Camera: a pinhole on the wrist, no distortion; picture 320 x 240 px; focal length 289.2 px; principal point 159.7 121.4 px. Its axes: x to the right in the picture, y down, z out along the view. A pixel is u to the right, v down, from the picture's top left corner.
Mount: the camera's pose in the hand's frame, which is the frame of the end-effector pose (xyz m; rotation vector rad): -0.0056 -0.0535 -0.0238 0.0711 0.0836 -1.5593
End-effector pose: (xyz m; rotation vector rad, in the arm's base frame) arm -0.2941 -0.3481 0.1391 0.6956 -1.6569 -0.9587
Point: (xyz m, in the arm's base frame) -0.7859 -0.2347 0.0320
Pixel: 125.4 117.8
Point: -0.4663 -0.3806 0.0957
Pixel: 137.5 211.0
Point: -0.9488 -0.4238 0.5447
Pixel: outside the picture
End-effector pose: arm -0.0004 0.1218 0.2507 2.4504 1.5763 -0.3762
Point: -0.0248 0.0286 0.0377
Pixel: 58.0 101.2
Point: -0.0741 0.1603 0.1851
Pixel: 240.6 221.9
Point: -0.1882 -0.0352 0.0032
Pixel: 184.3 8.8
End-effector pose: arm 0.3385 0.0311 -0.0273 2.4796 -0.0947 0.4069
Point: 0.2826 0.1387 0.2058
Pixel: behind the camera
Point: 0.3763 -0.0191 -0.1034
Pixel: 20.1 161.1
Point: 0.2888 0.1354 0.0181
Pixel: behind the camera
